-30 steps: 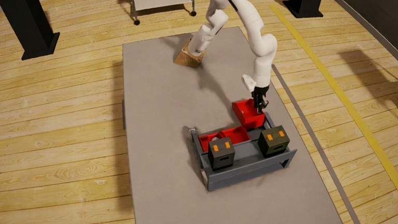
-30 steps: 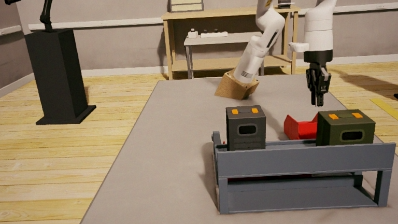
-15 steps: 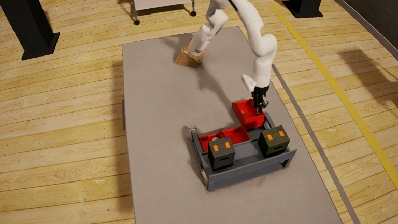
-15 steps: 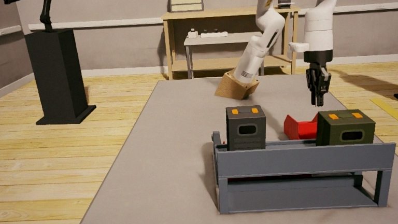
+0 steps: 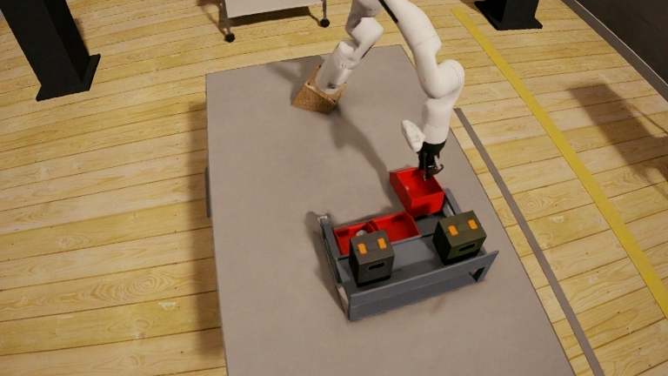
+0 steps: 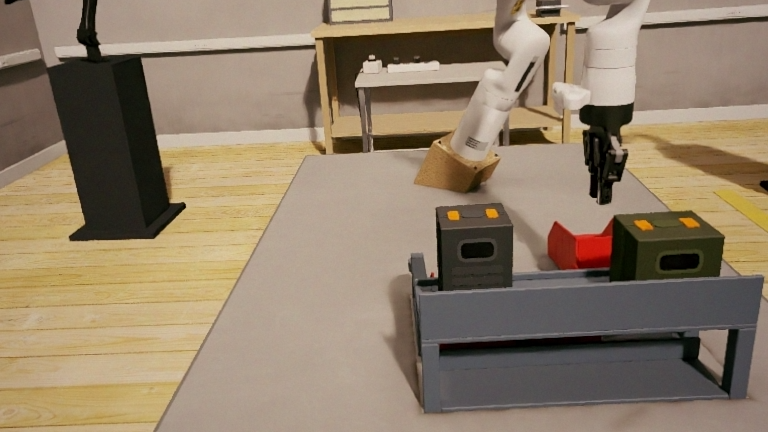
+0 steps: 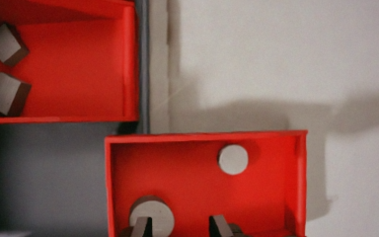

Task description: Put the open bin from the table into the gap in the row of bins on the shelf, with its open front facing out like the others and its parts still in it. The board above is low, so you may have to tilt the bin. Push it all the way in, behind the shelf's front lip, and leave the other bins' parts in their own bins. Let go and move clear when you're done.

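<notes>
The grey round part is 50 mm behind my hand, 30 mm to the right of it and 140 mm below it. From my hand the other things lie so: dark grey box 230 mm ahead, 210 mm to the right; then green box 220 mm ahead, 20 mm to the left, 10 mm below; then grey shelf 160 mm ahead, 100 mm to the right, 90 mm below.
</notes>
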